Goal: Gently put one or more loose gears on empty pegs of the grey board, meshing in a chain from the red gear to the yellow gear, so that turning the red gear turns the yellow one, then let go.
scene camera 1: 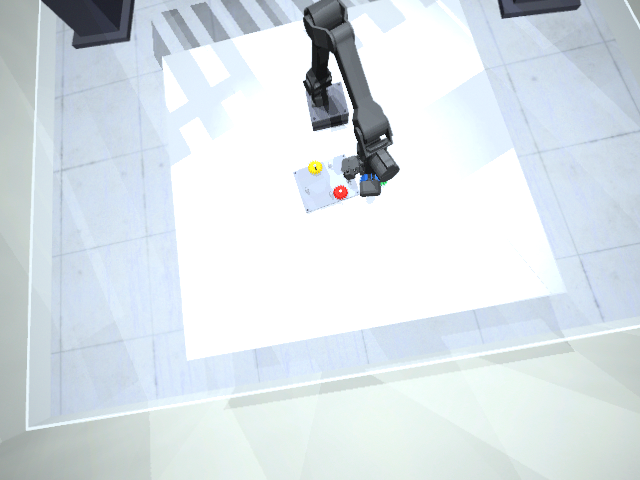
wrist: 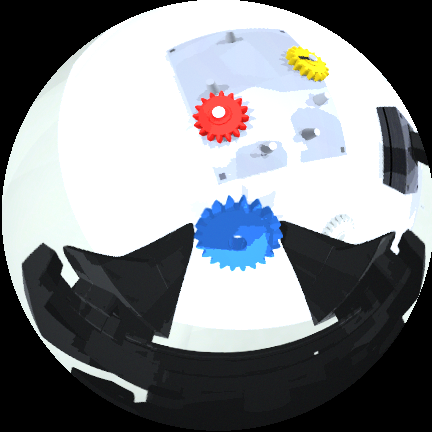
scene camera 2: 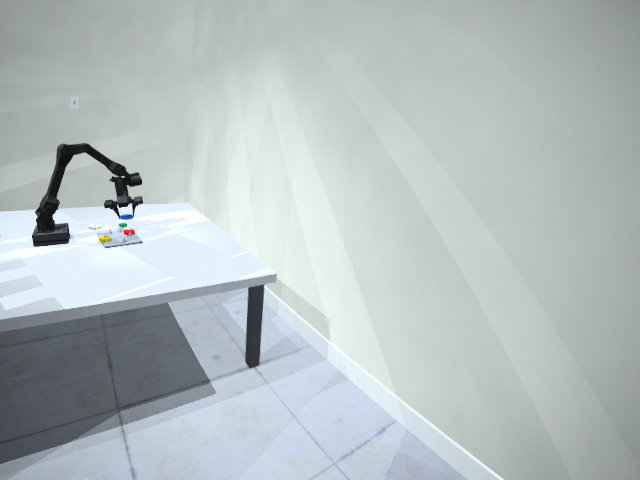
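Pixels of known places: gripper, between the fingertips: (scene camera 1: 367,181) (wrist: 236,227) (scene camera 2: 126,217); arm's base, origin of its link: (scene camera 1: 319,98) (scene camera 2: 46,230).
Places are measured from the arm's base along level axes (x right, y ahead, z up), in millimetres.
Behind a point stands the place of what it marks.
Observation:
My gripper (scene camera 1: 360,177) {x -149, y 346, z 8 mm} (scene camera 2: 126,215) {x -149, y 346, z 8 mm} (wrist: 236,227) {x -149, y 346, z 8 mm} is shut on the blue gear (scene camera 1: 364,178) {x -140, y 338, z 17 mm} (scene camera 2: 126,217) {x -136, y 346, z 14 mm} (wrist: 227,227) {x -144, y 352, z 18 mm}, held roughly flat above the table beside the board. The grey board (scene camera 1: 316,181) {x 30, y 307, z -48 mm} (scene camera 2: 116,243) {x 84, y 308, z -48 mm} (wrist: 260,65) {x 13, y 313, z -48 mm} carries the red gear (scene camera 1: 340,192) {x -57, y 365, z -27 mm} (scene camera 2: 129,231) {x -44, y 362, z -33 mm} (wrist: 220,117) {x -62, y 359, z -31 mm} and the yellow gear (scene camera 1: 315,167) {x 30, y 260, z -29 mm} (scene camera 2: 105,238) {x 49, y 258, z -33 mm} (wrist: 307,63) {x 21, y 260, z -33 mm} on pegs, apart from each other. Several bare pegs show in the wrist view, among them a peg (wrist: 270,147) {x -90, y 316, z -27 mm} near the board's corner. A small green gear (scene camera 1: 383,182) (scene camera 2: 123,224) {x -198, y 325, z -41 mm} is loose beyond the board; it does not show in the wrist view.
A whitish gear (scene camera 2: 95,226) {x -175, y 187, z -41 mm} (wrist: 340,226) {x -180, y 192, z -41 mm} lies on the table (scene camera 1: 258,258) {x 258, y 585, z -56 mm} (scene camera 2: 206,258) {x 311, y 686, z -56 mm} off the board. The arm's dark base (scene camera 1: 328,116) {x -29, y 78, z 2 mm} (scene camera 2: 50,235) {x 45, y 27, z -10 mm} (wrist: 397,150) stands near the board's yellow-gear side.

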